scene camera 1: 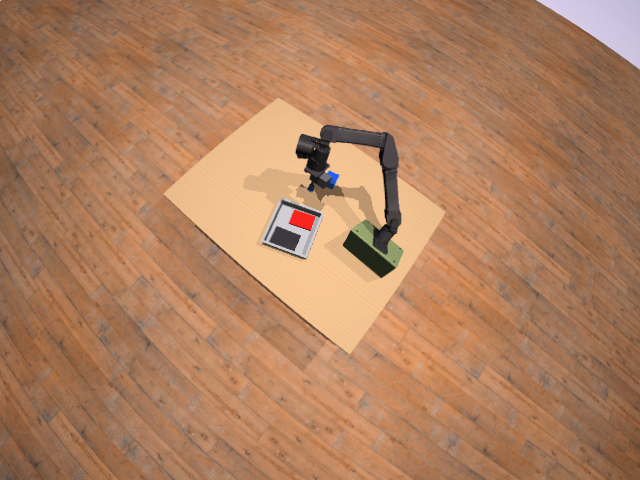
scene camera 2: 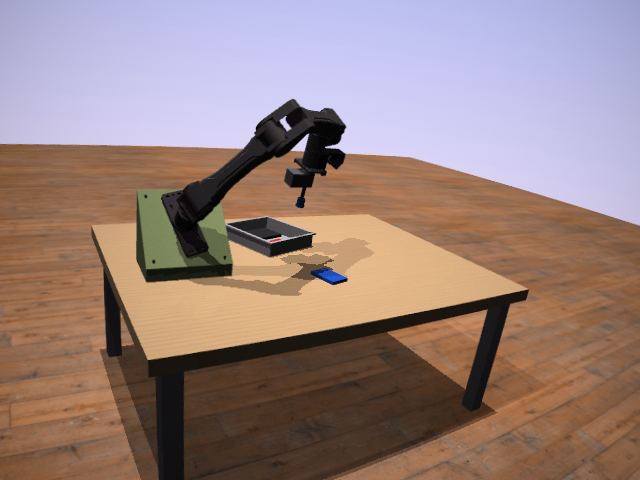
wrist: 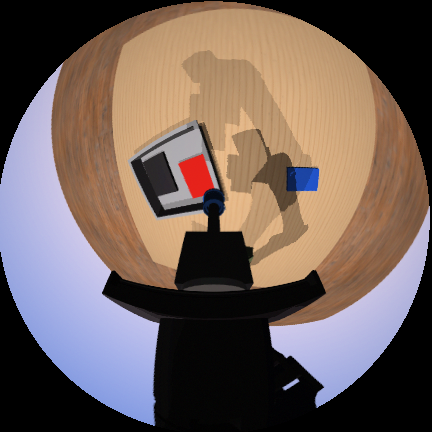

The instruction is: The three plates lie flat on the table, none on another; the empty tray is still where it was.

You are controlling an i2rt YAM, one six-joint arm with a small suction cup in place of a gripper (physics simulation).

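Frame: origin at the arm's base, x back, y right, z up, level; metres.
Seen in the pictures: hand at its tool point: (scene camera 1: 310, 189) (scene camera 2: 299, 205) (wrist: 213, 197); arm's base at its link origin: (scene camera 1: 379, 241) (scene camera 2: 184, 223).
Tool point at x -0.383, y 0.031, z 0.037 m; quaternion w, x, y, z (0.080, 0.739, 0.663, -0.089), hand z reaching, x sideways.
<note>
Pixels of each thing's top centre, then the offset from my tool point to it. Level surfaces: height alone.
- blue plate at its top centre: (wrist: 303, 179) (scene camera 2: 329, 274) (scene camera 1: 330, 179) dx +0.014, dy +0.197, dz -0.160 m
- red plate at its top centre: (wrist: 196, 177) (scene camera 2: 276, 244) (scene camera 1: 302, 219) dx +0.015, dy -0.085, dz -0.157 m
- black plate at its top centre: (wrist: 158, 175) (scene camera 2: 260, 233) (scene camera 1: 285, 238) dx -0.002, dy -0.212, dz -0.158 m
- grey tray at its top centre: (wrist: 168, 179) (scene camera 2: 269, 228) (scene camera 1: 293, 226) dx +0.005, dy -0.151, dz -0.121 m
- wooden table at its surface level: dz -0.171 m
A blue plate (scene camera 1: 334, 178) (scene camera 2: 329, 276) (wrist: 304, 179) lies flat on the table, apart from the tray. A red plate (scene camera 1: 301, 219) (scene camera 2: 275, 240) (wrist: 196, 175) and a black plate (scene camera 1: 284, 238) (wrist: 161, 173) lie side by side inside the grey tray (scene camera 1: 306, 256) (scene camera 2: 291, 245) (wrist: 135, 159). In scene camera 2 the tray's walls hide most of both. My suction cup (scene camera 1: 310, 188) (scene camera 2: 299, 203) (wrist: 213, 200) points down and hangs in the air above the table, between the tray and the blue plate, with nothing on it. In the wrist view it overlaps the tray's edge near the red plate.
The arm stands on a green wedge-shaped base (scene camera 1: 371, 248) (scene camera 2: 180, 266) at one side of the wooden table (scene camera 1: 336, 315) (scene camera 2: 413, 299). The arm's shadow falls across the table and partly over the blue plate.
</note>
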